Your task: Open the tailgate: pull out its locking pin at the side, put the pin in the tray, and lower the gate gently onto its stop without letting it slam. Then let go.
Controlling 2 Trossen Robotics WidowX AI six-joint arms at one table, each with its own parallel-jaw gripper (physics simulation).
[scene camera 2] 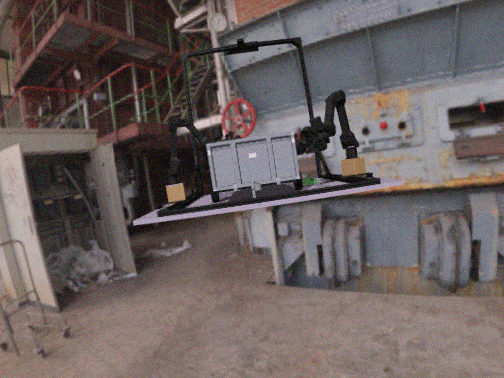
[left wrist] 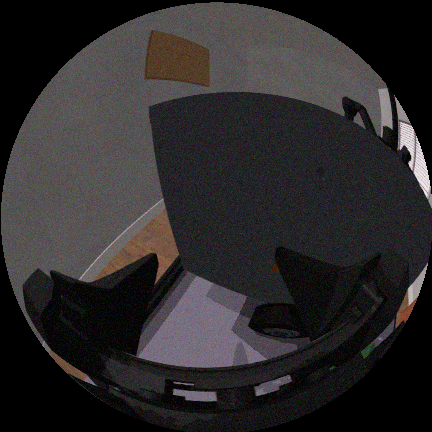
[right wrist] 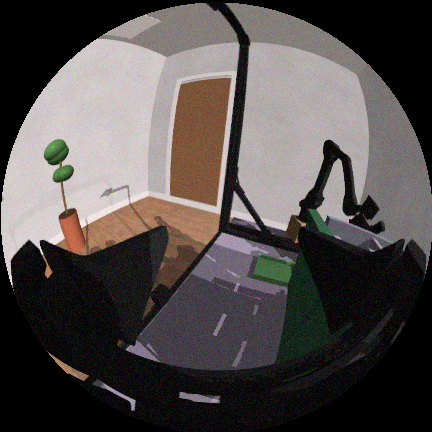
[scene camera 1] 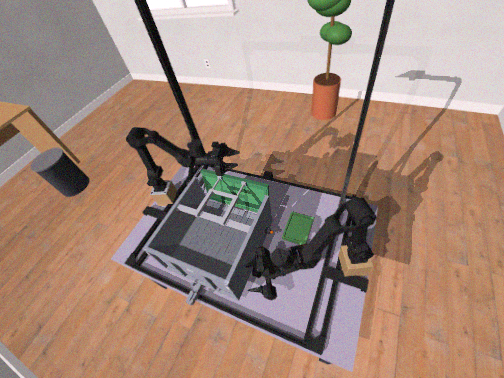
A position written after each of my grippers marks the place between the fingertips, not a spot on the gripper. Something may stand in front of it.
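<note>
My left gripper (scene camera 1: 247, 278) and (left wrist: 217, 257): open, touching a grey truck bed (right wrist: 348, 232). My right gripper (right wrist: 236, 233): open, holding nothing. Green tailgate (right wrist: 305, 328) here too.
</note>
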